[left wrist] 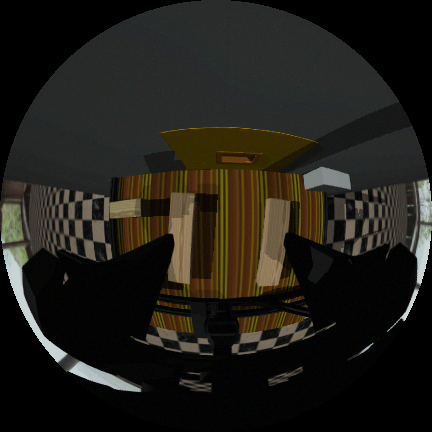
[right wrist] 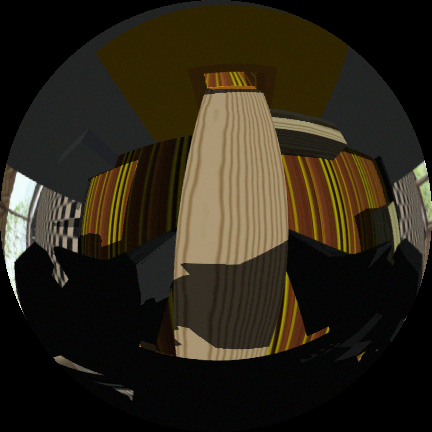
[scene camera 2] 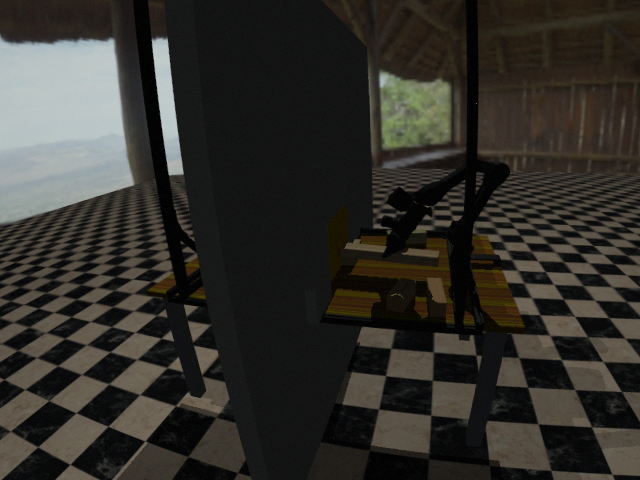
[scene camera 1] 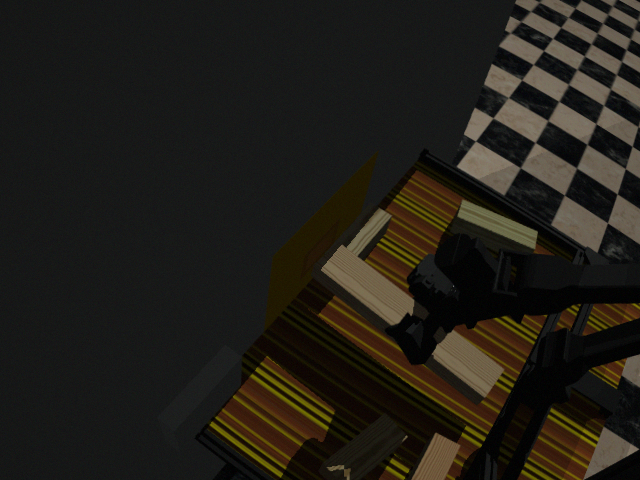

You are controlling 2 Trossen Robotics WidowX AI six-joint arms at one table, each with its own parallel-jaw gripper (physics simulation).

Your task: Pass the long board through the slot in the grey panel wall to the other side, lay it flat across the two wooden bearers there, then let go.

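Where they show: left gripper, between the fingertips: (left wrist: pixel 230 239); right gripper, between the fingertips: (right wrist: pixel 230 232) (scene camera 2: pixel 384 254) (scene camera 1: pixel 397 318); left arm's base, origin of its link: (left wrist: pixel 220 310); right arm's base, origin of its link: (scene camera 1: pixel 535 392).
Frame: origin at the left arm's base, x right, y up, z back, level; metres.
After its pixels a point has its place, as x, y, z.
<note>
The long pale board (scene camera 1: pixel 361 283) @(0.049, 0.067, -0.572) (scene camera 2: pixel 369 251) @(0.078, 0.065, -0.599) (right wrist: pixel 230 175) @(0.051, 0.066, -0.615) is held about level, a little above the striped table. My right gripper (scene camera 1: pixel 424 325) (scene camera 2: pixel 391 250) @(0.053, 0.045, -0.647) (right wrist: pixel 230 232) @(0.053, 0.045, -0.647) is shut on it, one finger along each side. Its far end is in front of the slot (right wrist: pixel 196 80) @(0.078, 0.080, -0.485) (left wrist: pixel 239 153) @(0.036, 0.094, -0.430) in the grey panel wall (scene camera 1: pixel 155 155) @(0.354, 0.504, -0.482) (scene camera 2: pixel 284 155) @(0.471, 0.437, -0.482) (left wrist: pixel 215 65) @(-0.010, 0.300, -0.432), close below the opening in the right wrist view. In the left wrist view two wooden bearers (left wrist: pixel 181 240) @(-0.103, 0.019, -0.235) (left wrist: pixel 269 255) @(0.129, 0.019, -0.191) lie apart, roughly parallel, across the wall. My left gripper (left wrist: pixel 230 239) @(0.000, 0.268, -0.284) is open and empty above them.
A yellow panel (scene camera 1: pixel 289 268) @(0.124, 0.108, -0.483) (left wrist: pixel 200 142) @(-0.040, 0.139, -0.432) (right wrist: pixel 150 60) @(0.119, 0.127, -0.484) surrounds the slot. On the board's side stand loose wooden blocks (scene camera 1: pixel 496 224) @(-0.263, 0.028, -0.700) (scene camera 1: pixel 369 232) @(-0.075, 0.031, -0.519) (scene camera 1: pixel 367 449) @(0.257, 0.028, -0.726) (scene camera 1: pixel 436 457) @(0.208, 0.025, -0.817). Beyond, a wooden block (left wrist: pixel 125 208) @(-0.276, 0.028, -0.320) is at the left and a grey block (left wrist: pixel 327 178) @(0.291, 0.081, -0.400) at the wall.
</note>
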